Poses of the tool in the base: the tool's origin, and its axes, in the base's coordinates. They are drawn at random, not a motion.
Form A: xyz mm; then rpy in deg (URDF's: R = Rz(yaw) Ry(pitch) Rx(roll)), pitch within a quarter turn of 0, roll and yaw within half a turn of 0.
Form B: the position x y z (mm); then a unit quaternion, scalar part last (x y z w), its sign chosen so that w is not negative. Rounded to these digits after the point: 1 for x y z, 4 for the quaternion.
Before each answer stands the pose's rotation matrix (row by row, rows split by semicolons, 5 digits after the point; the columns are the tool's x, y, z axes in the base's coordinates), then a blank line. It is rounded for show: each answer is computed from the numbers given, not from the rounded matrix.
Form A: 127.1 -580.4 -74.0 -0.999 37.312 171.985
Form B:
-0.78758 -0.12895 -0.60257; 0.11090 -0.99155 0.06724; -0.60615 -0.01387 0.79523

127.1 -580.4 -74.0 -0.3197 0.0141 0.9453 0.0634
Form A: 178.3 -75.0 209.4 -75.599 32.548 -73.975
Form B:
0.23270 0.09519 0.96788; -0.81019 0.56951 0.13878; -0.53801 -0.81645 0.20965

178.3 -75.0 209.4 -0.3367 0.5308 -0.3192 0.7092
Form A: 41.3 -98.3 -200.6 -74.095 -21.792 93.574
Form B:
-0.05788 -0.29577 -0.95351; 0.92673 0.33925 -0.16149; 0.37124 -0.89299 0.25446

41.3 -98.3 -200.6 -0.2951 -0.5345 0.4932 0.6196
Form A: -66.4 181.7 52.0 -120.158 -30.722 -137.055
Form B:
-0.62928 -0.66562 0.40120; -0.58568 0.06681 -0.80778; 0.51087 -0.74330 -0.43188

-66.4 181.7 52.0 0.4289 -0.7294 0.5316 0.0376
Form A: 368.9 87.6 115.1 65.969 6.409 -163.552
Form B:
-0.95308 0.01753 -0.30220; -0.28138 -0.41943 0.86308; -0.11163 0.90762 0.40469

368.9 87.6 115.1 0.1242 -0.5313 -0.8332 0.0897
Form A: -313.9 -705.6 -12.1 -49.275 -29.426 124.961
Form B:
-0.49909 -0.74805 -0.43742; 0.71381 -0.06871 -0.69696; 0.49130 -0.66008 0.56826

-313.9 -705.6 -12.1 0.0184 -0.4643 0.7308 0.5001
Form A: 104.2 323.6 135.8 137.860 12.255 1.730
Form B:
0.97677 0.16474 -0.13707; 0.02950 -0.73687 -0.67539; -0.21226 0.65566 -0.72461

104.2 323.6 135.8 0.9271 0.0524 -0.0942 0.3589
